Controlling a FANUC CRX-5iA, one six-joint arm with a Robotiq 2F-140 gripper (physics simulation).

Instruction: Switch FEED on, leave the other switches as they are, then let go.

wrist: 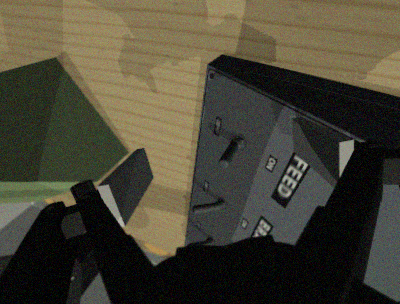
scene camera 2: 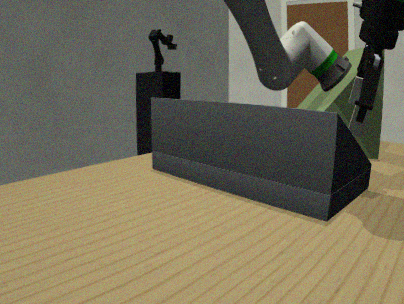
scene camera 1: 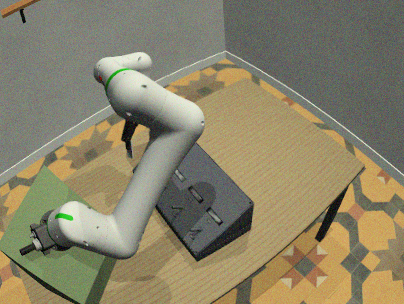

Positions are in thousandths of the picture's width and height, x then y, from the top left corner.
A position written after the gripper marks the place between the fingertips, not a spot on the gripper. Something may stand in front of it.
Observation:
In view: the gripper (scene camera 2: 877, 390) and a dark grey switch box (scene camera 1: 521, 656).
The gripper shows as well in the wrist view (wrist: 546, 492). The dark grey switch box also shows in the wrist view (wrist: 669, 623).

